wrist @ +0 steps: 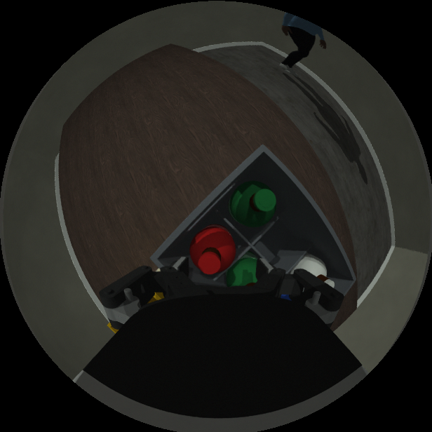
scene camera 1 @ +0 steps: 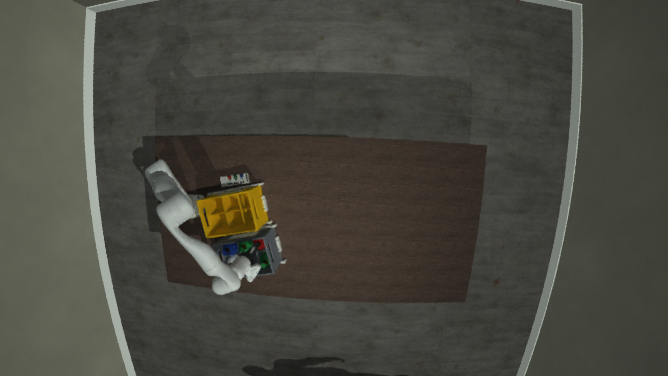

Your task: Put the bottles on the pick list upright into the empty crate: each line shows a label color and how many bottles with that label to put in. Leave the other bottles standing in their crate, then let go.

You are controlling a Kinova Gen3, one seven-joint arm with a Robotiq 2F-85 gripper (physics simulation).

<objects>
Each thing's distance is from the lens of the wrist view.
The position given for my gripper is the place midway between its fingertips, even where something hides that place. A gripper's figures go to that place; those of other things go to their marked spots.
my gripper (wrist: 222,267): 16 cm
green bottle (wrist: 252,203): 18 cm
green bottle (wrist: 242,272): 23 cm
</objects>
